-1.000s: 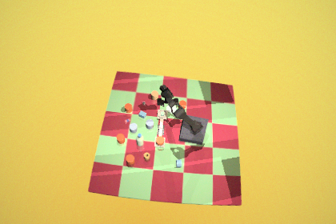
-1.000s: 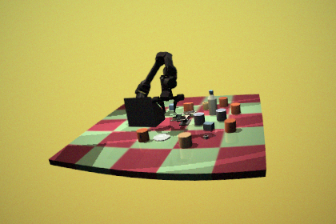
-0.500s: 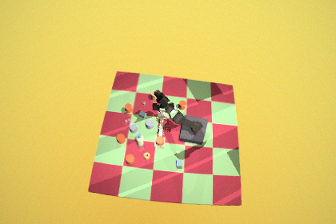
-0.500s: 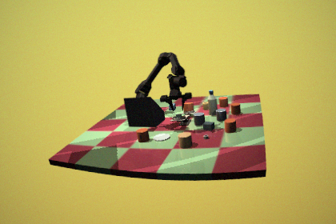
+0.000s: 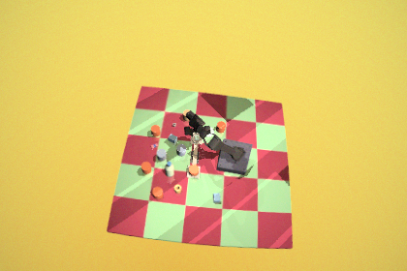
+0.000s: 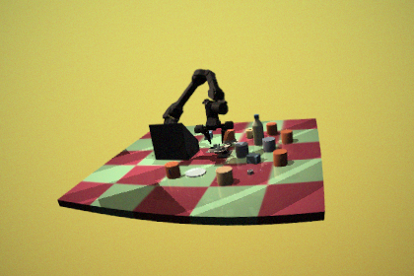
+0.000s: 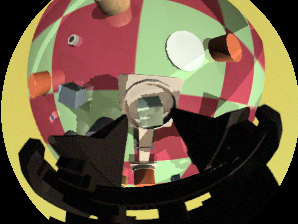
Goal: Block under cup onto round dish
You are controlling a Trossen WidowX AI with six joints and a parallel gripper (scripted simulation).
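Right now my gripper tip is 80 mm past the white round dish, 130 mm to the left of it and 100 mm above it. From my gripper tip the other things lie so: bottle (140 mm ahead, 290 mm to the left, 10 mm above); then orange cup (170 mm behind, 190 mm to the right, 70 mm below); then balance (10 mm behind, 120 mm to the left, 60 mm below).
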